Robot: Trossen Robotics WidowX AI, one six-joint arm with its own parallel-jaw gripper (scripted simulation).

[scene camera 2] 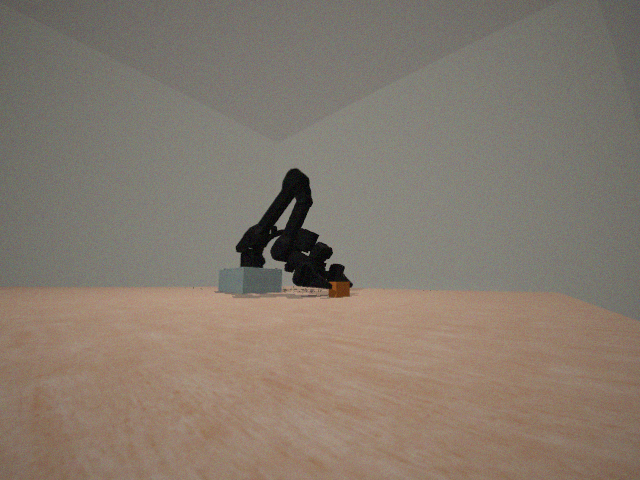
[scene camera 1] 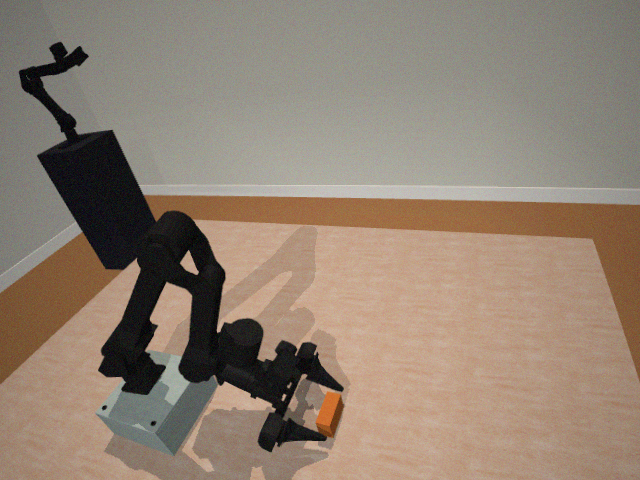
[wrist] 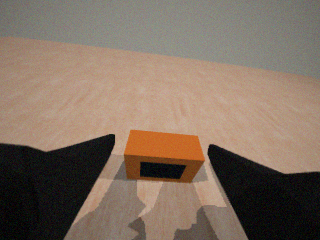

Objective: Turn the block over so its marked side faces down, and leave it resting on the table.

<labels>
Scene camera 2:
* my gripper
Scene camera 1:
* my gripper
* orange block
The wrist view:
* my gripper
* orange block
</labels>
